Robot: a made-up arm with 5 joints. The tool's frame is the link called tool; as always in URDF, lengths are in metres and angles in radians. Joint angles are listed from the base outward.
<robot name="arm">
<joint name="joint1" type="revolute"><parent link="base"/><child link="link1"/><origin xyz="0.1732 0.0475 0.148" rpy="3.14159 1.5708 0"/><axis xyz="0 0 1"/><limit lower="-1.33" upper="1.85"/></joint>
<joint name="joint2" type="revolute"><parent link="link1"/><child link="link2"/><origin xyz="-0.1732 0.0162 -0.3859" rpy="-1.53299 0.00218 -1.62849"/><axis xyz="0 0 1"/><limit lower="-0.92" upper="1.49"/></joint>
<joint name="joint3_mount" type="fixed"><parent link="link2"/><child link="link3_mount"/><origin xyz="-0.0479 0.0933 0.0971" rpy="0 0 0"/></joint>
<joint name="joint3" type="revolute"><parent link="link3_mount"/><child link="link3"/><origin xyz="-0.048 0.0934 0.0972" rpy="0.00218 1.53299 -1.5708"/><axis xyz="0 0 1"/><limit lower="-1.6" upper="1.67"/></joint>
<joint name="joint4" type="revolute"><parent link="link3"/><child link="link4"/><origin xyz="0.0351 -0.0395 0.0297" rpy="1.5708 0 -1.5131"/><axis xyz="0 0 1"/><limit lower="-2.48" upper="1.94"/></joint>
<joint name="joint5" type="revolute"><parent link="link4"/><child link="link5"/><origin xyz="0.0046 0.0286 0.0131" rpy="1.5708 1.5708 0"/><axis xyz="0 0 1"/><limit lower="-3.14" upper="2.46"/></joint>
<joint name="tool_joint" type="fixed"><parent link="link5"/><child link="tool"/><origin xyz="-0.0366 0.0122 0.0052" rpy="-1.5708 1.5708 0"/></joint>
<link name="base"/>
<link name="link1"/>
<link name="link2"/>
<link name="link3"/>
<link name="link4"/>
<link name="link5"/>
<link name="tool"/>
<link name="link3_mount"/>
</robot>
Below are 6 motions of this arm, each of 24 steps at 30 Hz.
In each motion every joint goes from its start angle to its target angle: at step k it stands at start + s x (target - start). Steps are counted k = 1, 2, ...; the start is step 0. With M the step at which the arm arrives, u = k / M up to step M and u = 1 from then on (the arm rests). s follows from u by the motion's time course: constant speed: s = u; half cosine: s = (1 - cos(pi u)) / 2; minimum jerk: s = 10 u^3 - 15 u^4 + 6 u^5.
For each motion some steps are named. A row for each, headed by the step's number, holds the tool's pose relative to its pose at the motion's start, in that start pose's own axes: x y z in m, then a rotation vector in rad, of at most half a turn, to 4 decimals.
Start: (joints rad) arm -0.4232 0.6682 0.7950 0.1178 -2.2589
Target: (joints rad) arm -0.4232 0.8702 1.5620 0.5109 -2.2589
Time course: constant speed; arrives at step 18
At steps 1, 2, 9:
1: 0.0018 -0.0003 0.0023 0.0438 -0.0208 -0.0205
2: 0.0035 -0.0008 0.0046 0.0877 -0.0408 -0.0411
9: 0.0135 -0.0095 0.0194 0.3978 -0.1578 -0.1874

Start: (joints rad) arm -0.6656 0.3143 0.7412 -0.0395 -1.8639
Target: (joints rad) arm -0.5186 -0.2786 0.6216 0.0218 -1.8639
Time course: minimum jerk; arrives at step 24
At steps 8, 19, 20, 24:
8: -0.0136 -0.0044 0.0165 0.0032 0.1095 0.0396
19: -0.0462 -0.0317 0.0801 0.0133 0.4614 0.2234
20: -0.0470 -0.0332 0.0828 0.0137 0.4745 0.2322
24: -0.0479 -0.0351 0.0860 0.0142 0.4904 0.2432

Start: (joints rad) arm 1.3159 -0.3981 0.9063 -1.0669 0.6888
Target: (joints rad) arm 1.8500 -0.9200 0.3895 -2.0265 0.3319
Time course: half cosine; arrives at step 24
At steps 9, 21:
9: -0.0210 -0.0286 0.0098 0.1730 -0.3940 -0.2347
21: -0.1050 -0.0517 0.0055 0.3616 -1.3544 -0.6549

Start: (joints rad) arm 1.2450 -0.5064 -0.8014 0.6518 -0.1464
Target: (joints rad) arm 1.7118 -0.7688 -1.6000 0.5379 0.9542
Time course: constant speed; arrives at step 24
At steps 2, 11, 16, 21, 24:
2: 0.0005 0.0025 -0.0062 -0.1011 -0.0157 -0.0419
11: 0.0053 0.0116 -0.0327 -0.5592 -0.0055 -0.2486
16: 0.0081 0.0146 -0.0453 -0.8160 0.0610 -0.3600
21: 0.0095 0.0163 -0.0556 -1.0740 0.1706 -0.4547
24: 0.0094 0.0169 -0.0603 -1.2291 0.2561 -0.4985

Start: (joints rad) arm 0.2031 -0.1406 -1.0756 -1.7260 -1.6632
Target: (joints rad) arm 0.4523 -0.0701 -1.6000 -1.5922 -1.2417
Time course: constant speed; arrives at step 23
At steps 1, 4, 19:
1: 0.0003 -0.0005 -0.0001 -0.0147 0.0108 -0.0096
4: 0.0011 -0.0019 -0.0005 -0.0586 0.0442 -0.0368
19: -0.0012 -0.0091 -0.0043 -0.2765 0.2329 -0.1327

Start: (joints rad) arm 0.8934 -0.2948 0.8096 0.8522 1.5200
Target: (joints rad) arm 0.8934 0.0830 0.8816 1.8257 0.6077
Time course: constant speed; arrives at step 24
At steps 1, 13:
1: -0.0016 -0.0017 0.0034 0.0495 0.0085 0.0503
13: -0.0127 -0.0345 0.0408 0.6417 0.2231 0.6286

